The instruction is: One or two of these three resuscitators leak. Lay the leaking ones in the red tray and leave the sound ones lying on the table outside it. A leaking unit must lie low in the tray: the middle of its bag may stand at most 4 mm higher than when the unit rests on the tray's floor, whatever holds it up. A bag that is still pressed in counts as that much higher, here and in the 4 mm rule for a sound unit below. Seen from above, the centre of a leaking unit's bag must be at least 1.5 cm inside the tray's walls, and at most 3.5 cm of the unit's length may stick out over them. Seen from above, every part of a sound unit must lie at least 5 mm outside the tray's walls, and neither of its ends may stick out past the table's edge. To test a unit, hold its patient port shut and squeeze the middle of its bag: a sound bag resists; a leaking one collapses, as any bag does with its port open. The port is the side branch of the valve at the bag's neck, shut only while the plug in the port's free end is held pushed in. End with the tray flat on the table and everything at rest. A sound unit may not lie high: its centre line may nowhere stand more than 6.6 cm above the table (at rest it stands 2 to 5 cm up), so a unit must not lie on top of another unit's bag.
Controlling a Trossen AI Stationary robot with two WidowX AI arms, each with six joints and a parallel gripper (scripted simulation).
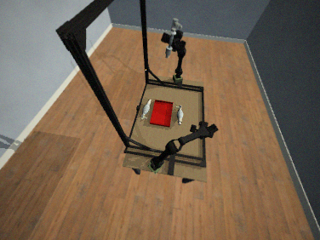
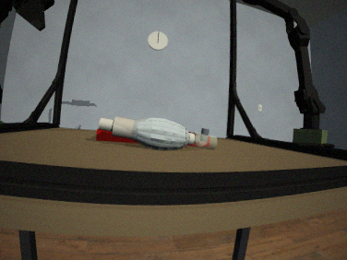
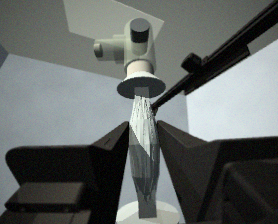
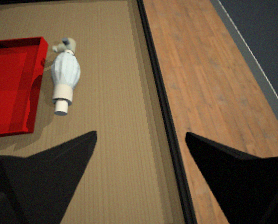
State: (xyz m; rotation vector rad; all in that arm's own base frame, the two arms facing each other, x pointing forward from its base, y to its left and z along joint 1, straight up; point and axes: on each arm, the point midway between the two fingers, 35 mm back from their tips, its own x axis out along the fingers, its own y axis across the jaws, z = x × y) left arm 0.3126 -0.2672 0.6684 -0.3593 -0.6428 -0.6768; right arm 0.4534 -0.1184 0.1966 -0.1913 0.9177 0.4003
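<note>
Right now my left hand is 10 mm short of the red tray, 170 mm to the left of it and 730 mm above it.
</note>
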